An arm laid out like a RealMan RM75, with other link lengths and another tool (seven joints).
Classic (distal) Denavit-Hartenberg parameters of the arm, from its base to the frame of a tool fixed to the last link. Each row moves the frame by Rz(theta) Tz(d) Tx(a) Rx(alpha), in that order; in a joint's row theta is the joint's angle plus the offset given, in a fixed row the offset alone. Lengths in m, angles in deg.
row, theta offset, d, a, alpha
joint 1, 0, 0.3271, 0, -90
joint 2, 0, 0, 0, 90
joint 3, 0, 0.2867, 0, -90
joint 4, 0, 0, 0, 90
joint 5, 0, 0.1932, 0, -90
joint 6, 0, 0, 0, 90
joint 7, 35.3, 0.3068, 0.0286, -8.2
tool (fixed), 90, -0.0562, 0, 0
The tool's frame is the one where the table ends.
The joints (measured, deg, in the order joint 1, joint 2, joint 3, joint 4, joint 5, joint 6, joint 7), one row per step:
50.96, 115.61, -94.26, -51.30, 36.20, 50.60, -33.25
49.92, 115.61, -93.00, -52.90, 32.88, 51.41, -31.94
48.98, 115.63, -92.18, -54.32, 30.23, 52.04, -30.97
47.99, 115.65, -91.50, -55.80, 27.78, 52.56, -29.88
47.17, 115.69, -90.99, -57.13, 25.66, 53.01, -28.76
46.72, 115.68, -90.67, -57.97, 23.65, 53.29, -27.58
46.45, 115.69, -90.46, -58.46, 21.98, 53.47, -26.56
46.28, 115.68, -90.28, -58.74, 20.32, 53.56, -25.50
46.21, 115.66, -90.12, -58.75, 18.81, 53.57, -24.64
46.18, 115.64, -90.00, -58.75, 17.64, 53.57, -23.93
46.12, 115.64, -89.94, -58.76, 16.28, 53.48, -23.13
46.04, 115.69, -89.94, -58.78, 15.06, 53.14, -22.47
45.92, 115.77, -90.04, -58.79, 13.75, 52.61, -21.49
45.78, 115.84, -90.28, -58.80, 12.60, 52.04, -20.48
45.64, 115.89, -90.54, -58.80, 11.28, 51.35, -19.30
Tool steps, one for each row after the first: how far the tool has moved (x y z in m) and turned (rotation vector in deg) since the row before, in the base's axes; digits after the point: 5 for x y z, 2 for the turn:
0.00792, 0.00357, 0.01044, 1.83, -1.20, -0.61
0.00660, 0.00223, 0.00843, 1.44, -1.08, -0.37
0.00605, 0.00186, 0.00817, 1.51, -0.87, -0.42
0.00457, 0.00150, 0.00701, 1.38, -0.68, -0.41
0.00392, 0.00222, 0.00651, 1.31, -0.80, -0.36
0.00336, 0.00179, 0.00503, 1.06, -0.70, -0.35
0.00351, 0.00204, 0.00501, 1.08, -0.73, -0.39
0.00375, 0.00195, 0.00453, 0.93, -0.78, -0.36
0.00267, 0.00161, 0.00357, 0.75, -0.58, -0.27
0.00285, 0.00183, 0.00385, 0.85, -0.69, -0.21
0.00171, 0.00212, 0.00304, 0.81, -0.55, 0.07
0.00145, 0.00230, 0.00273, 0.99, -0.40, 0.05
0.00108, 0.00192, 0.00199, 0.89, -0.31, 0.09
0.00100, 0.00251, 0.00260, 1.07, -0.33, 0.16

